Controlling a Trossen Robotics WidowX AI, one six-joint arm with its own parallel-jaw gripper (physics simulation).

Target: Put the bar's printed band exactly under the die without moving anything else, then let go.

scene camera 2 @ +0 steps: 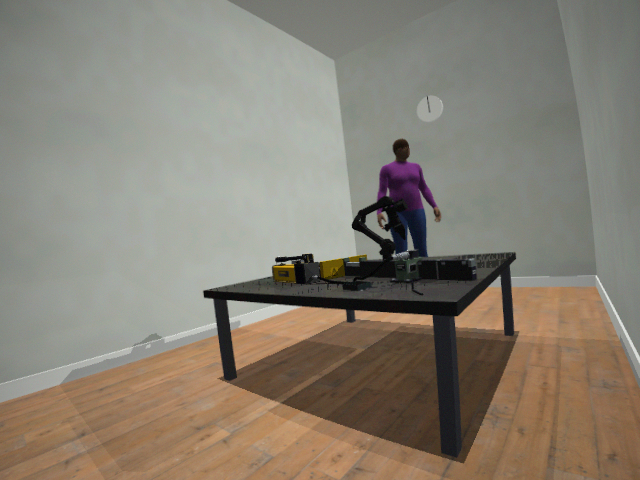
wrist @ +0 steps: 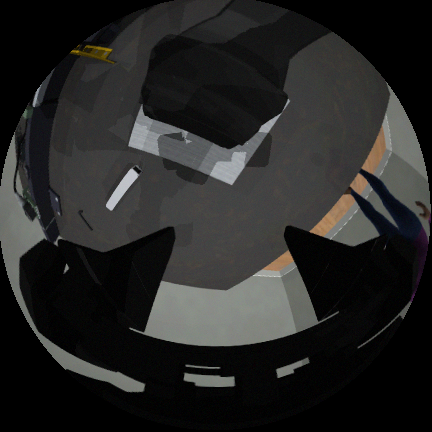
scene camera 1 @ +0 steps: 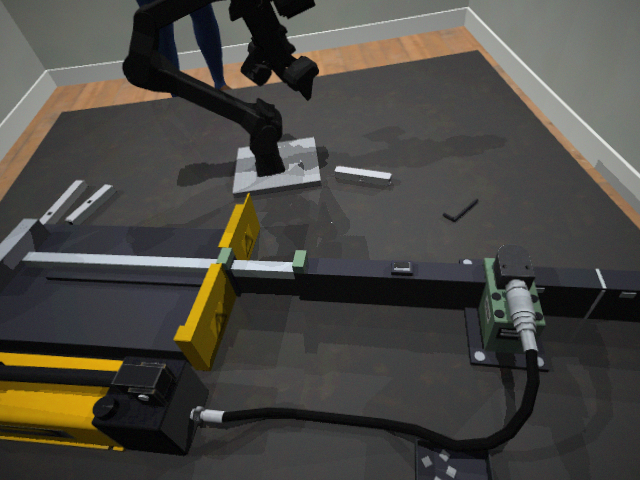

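Pixels of known places: gripper, fingertip midpoint: (scene camera 2: 404,238) (wrist: 231,232); arm's base, origin of the base link: (wrist: 205,96) (scene camera 1: 270,167).
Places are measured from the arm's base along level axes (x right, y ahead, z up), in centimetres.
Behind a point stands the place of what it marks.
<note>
A long light bar (scene camera 1: 124,259) @(x 29.3, y 25.3, z 6.1 cm) lies along the dark bed and through a green guide (scene camera 1: 224,256) @(x 11.7, y 33.2, z 8.4 cm). Its right end meets a second green block (scene camera 1: 299,261) @(x 0.1, y 38.5, z 8.4 cm) on the dark rail. No printed band can be made out on it. A green press head (scene camera 1: 511,310) (scene camera 2: 406,269) with a black cap and a cable fitting stands over the rail farther right, apart from the bar; the die itself cannot be told apart there. My gripper (scene camera 1: 282,76) (wrist: 231,232) @(x -10.2, y -5.2, z 14.4 cm) is open and empty, high above the table behind the rail, near the arm's base. It also shows small in scene camera 2.
Yellow plates (scene camera 1: 209,320) @(x 15.7, y 42.6, z 5.3 cm) flank the bar. A yellow and black pump (scene camera 1: 149,403) @(x 22.4, y 55.3, z 9.7 cm) feeds a black hose (scene camera 1: 361,421) @(x -2.0, y 61.6, z 0.3 cm) to the press head. Behind the rail lie short silver bars (scene camera 1: 363,175) @(x -19.0, y 12.9, z 1.1 cm) (wrist: 122,189) @(x -18.3, y 10.8, z 1.1 cm) and a hex key (scene camera 1: 457,212) @(x -32.5, y 30.0, z -0.3 cm) (wrist: 86,220) @(x -34.6, y 28.7, z -0.6 cm). A tray (scene camera 1: 478,472) @(x -13.7, y 70.7, z -0.7 cm) holds small pale chips.
</note>
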